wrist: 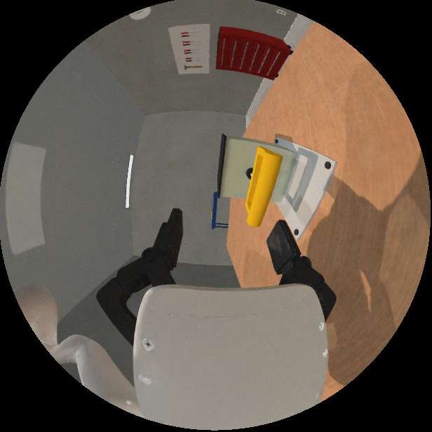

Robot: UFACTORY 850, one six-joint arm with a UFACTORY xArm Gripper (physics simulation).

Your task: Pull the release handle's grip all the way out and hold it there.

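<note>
The release handle's yellow grip (266, 182) is a thick bar seen close in front of the pale green-grey housing (235, 167), tilted in the view with its lower end toward my fingers. A small black round part (250, 173) shows on the housing beside the grip's left edge. The housing has a black edge and stands by a light grey base plate (316, 187) with dark bolts. My gripper (229, 226) is wide open and empty. The grip's lower end lies beyond the fingertips, nearer the right finger. How far the grip stands out from the housing is hard to tell.
The wooden table top (370, 150) fills the right side, with the arm's shadow on it. A blue frame (215, 211) shows beyond the table edge. A red slatted panel (250, 52) and a white tool chart (195, 48) are at the far wall. Part of the arm shows lower left.
</note>
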